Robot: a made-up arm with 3 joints. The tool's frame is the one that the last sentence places.
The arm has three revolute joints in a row. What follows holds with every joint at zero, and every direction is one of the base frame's.
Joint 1 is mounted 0.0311 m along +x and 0.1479 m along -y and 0.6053 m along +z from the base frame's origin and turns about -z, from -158.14 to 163.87 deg.
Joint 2 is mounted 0.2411 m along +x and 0.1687 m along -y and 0.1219 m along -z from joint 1 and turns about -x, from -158.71 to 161 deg.
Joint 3 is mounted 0.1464 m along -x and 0.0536 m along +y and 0.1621 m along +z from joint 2 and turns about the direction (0.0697, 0.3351, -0.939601), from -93.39 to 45.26 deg.
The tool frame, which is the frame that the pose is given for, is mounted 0.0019 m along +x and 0.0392 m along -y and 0.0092 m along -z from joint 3; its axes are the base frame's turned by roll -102.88, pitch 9.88 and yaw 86.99 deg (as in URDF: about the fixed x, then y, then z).
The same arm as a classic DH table. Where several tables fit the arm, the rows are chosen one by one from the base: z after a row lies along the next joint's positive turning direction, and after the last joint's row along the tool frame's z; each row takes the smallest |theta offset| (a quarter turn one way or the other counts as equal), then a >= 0, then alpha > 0; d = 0 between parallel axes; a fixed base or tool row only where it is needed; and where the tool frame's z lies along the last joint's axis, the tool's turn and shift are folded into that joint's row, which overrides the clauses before.
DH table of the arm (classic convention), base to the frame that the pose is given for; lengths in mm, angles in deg. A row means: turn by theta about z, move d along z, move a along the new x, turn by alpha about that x. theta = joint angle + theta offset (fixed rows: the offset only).
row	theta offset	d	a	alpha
base (fixed)	-78.13	0.0	151.1	180.00
joint 1	11.87	-483.4	168.7	-90.00
joint 2	-19.63	-104.1	-104.9	94.00
joint 3	-3.56	-139.4	40.1	-81.80
tool (fixed)	-150.03	0.3	0.0	0.00
Joint limits (deg, base to tool): -158.14..163.87 -158.71..161.00 -93.39..45.26

